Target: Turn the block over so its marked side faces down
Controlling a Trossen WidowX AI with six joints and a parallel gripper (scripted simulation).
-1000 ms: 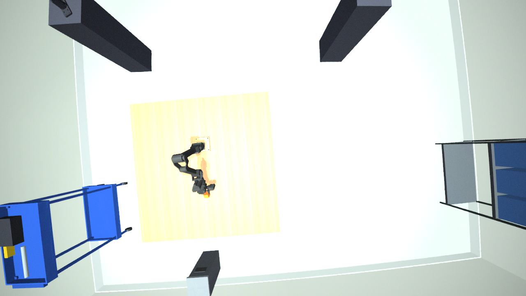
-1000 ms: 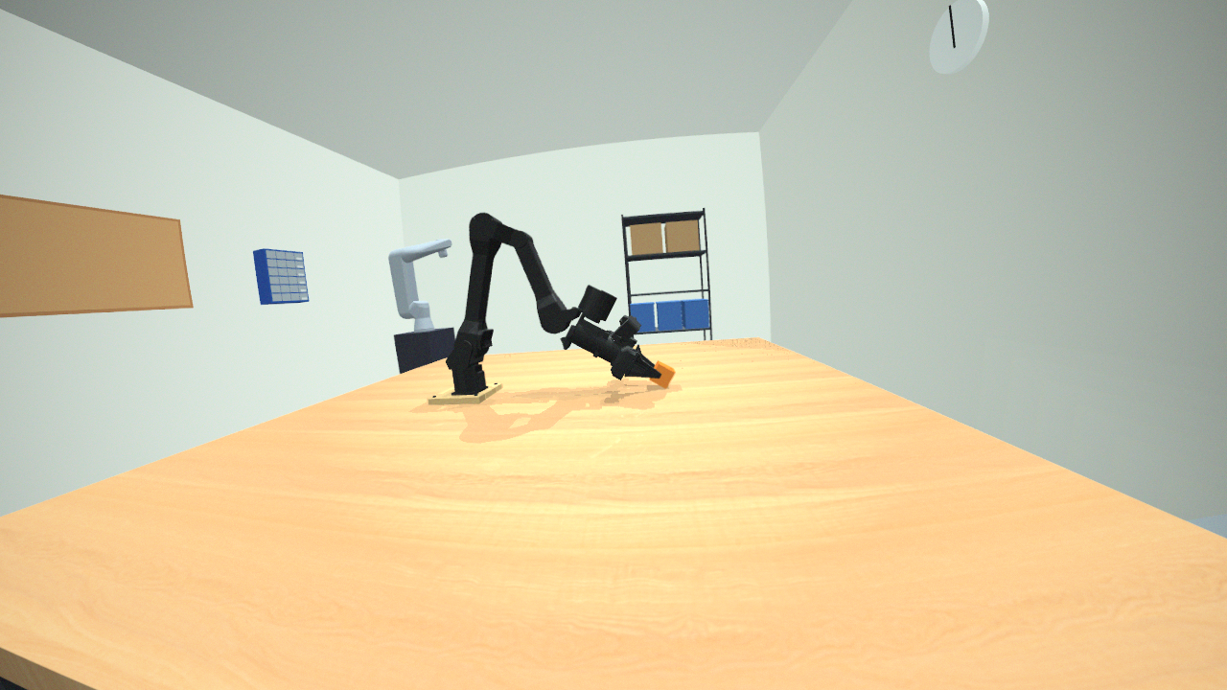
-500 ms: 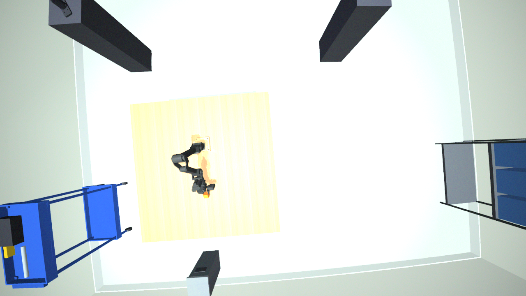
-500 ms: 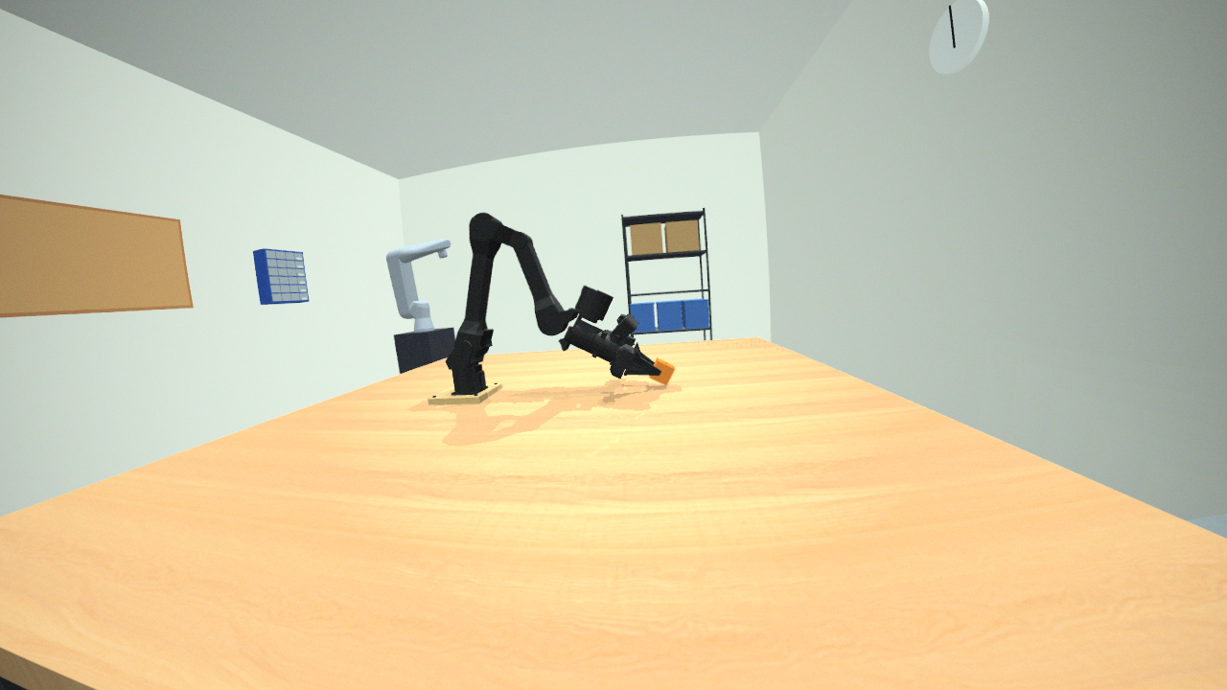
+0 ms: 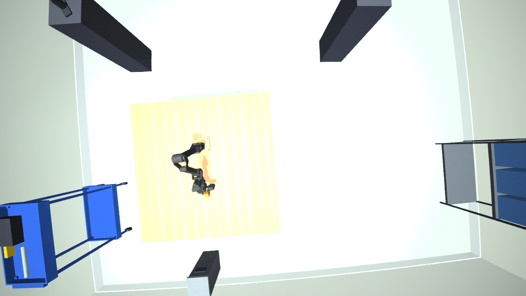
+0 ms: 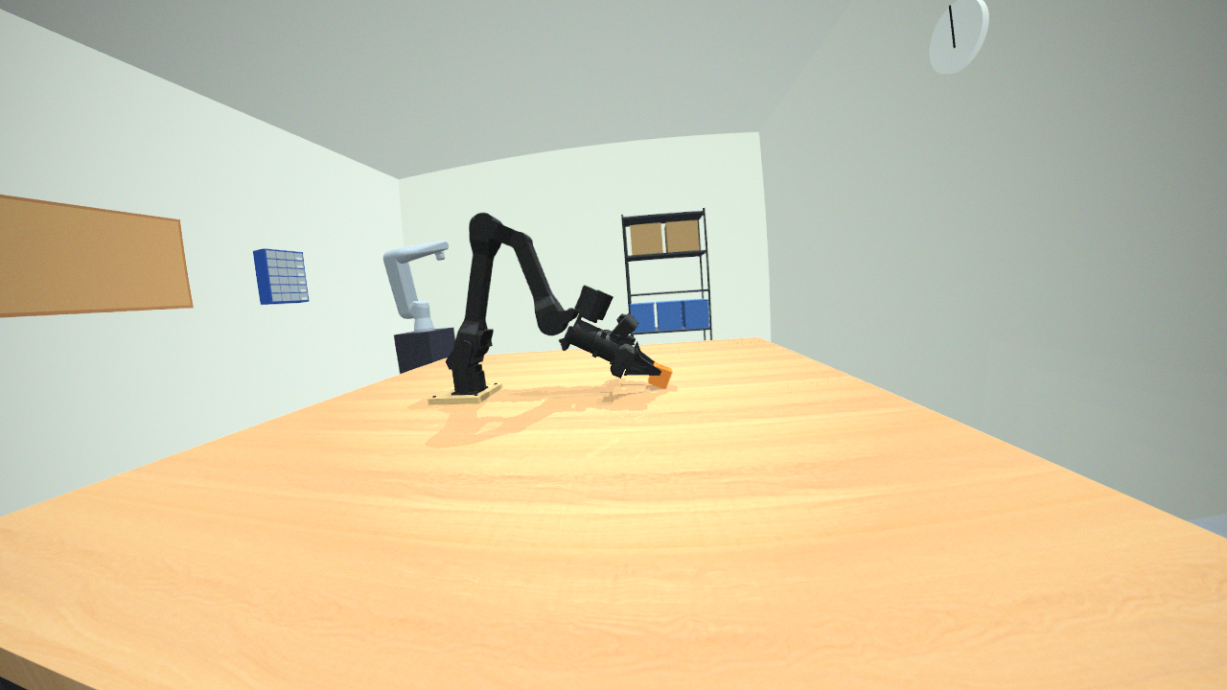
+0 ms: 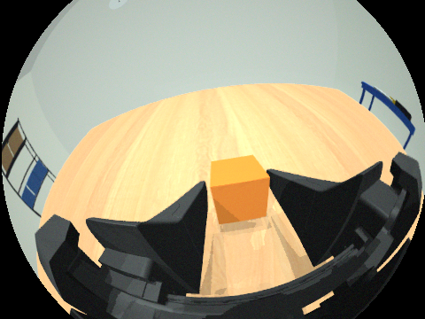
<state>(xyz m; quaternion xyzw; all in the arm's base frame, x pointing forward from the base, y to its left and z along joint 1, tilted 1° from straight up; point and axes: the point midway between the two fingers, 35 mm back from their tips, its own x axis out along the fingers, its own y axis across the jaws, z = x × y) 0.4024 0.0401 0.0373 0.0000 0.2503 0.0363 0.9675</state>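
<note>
The block is 2 cm below my gripper tip and 1 cm behind it.
</note>
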